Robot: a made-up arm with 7 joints. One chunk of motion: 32 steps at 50 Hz.
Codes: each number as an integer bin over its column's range. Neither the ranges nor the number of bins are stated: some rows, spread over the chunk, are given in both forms.
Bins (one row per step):
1: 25 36 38 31 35 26
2: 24 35 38 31 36 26
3: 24 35 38 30 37 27
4: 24 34 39 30 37 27
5: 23 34 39 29 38 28
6: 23 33 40 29 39 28
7: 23 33 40 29 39 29
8: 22 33 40 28 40 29
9: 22 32 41 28 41 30
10: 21 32 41 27 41 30
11: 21 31 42 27 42 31
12: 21 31 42 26 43 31
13: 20 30 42 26 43 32
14: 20 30 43 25 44 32
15: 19 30 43 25 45 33
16: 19 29 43 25 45 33
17: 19 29 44 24 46 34
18: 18 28 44 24 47 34
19: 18 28 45 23 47 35
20: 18 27 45 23 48 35
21: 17 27 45 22 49 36
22: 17 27 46 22 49 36
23: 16 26 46 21 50 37
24: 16 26 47 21 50 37
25: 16 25 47 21 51 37
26: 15 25 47 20 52 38
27: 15 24 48 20 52 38
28: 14 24 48 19 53 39
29: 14 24 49 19 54 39
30: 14 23 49 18 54 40
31: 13 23 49 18 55 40
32: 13 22 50 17 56 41
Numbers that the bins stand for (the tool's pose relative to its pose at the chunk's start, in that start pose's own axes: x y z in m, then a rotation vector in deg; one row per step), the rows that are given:
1: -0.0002 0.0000 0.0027 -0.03 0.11 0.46
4: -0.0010 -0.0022 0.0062 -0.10 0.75 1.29
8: -0.0025 -0.0033 0.0097 -0.22 1.70 2.94
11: -0.0033 -0.0056 0.0167 -0.29 2.33 4.59
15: -0.0049 -0.0067 0.0202 -0.41 3.29 6.24
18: -0.0057 -0.0089 0.0237 -0.48 3.92 7.06
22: -0.0065 -0.0100 0.0306 -0.60 4.56 8.71
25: -0.0073 -0.0122 0.0341 -0.67 5.19 9.54
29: -0.0089 -0.0133 0.0411 -0.79 6.14 11.19
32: -0.0097 -0.0156 0.0446 -0.92 6.78 12.84
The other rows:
2: -0.0010 -0.0011 0.0027 -0.03 0.43 0.46
3: -0.0010 -0.0011 0.0027 -0.10 0.75 1.29
5: -0.0017 -0.0022 0.0062 -0.16 1.06 2.11
6: -0.0017 -0.0033 0.0097 -0.16 1.38 2.11
7: -0.0017 -0.0033 0.0097 -0.16 1.38 2.94
9: -0.0025 -0.0044 0.0132 -0.22 2.02 3.76
10: -0.0033 -0.0044 0.0132 -0.29 2.02 3.76
12: -0.0033 -0.0056 0.0167 -0.35 2.65 4.59
13: -0.0041 -0.0067 0.0167 -0.35 2.65 5.41
14: -0.0041 -0.0067 0.0202 -0.41 2.97 5.41
16: -0.0049 -0.0078 0.0202 -0.41 3.29 6.24
17: -0.0049 -0.0078 0.0237 -0.48 3.60 7.06
19: -0.0057 -0.0089 0.0271 -0.54 3.92 7.89
20: -0.0057 -0.0100 0.0271 -0.54 4.24 7.89
21: -0.0065 -0.0100 0.0271 -0.60 4.56 8.71
23: -0.0073 -0.0111 0.0306 -0.67 4.87 9.54
24: -0.0073 -0.0111 0.0341 -0.67 4.87 9.54
26: -0.0081 -0.0122 0.0341 -0.73 5.51 10.37
27: -0.0081 -0.0133 0.0376 -0.73 5.51 10.37
28: -0.0089 -0.0133 0.0376 -0.79 5.83 11.19
30: -0.0089 -0.0144 0.0411 -0.86 6.14 12.02
31: -0.0097 -0.0144 0.0411 -0.86 6.46 12.02

